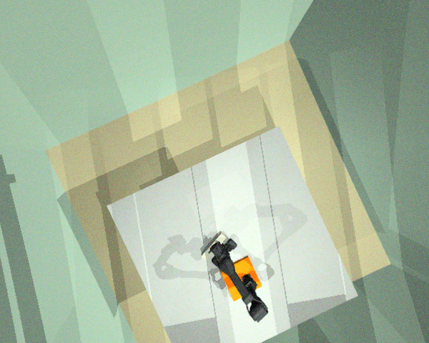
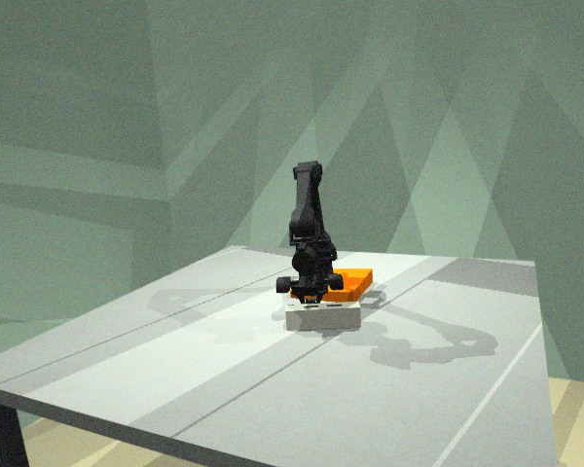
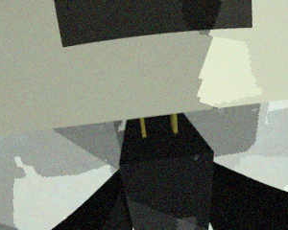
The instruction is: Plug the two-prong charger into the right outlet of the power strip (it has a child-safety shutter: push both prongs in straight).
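The black two-prong charger lies 2 cm ahead of my gripper tip, 1 cm to the left of it and 1 cm above it.
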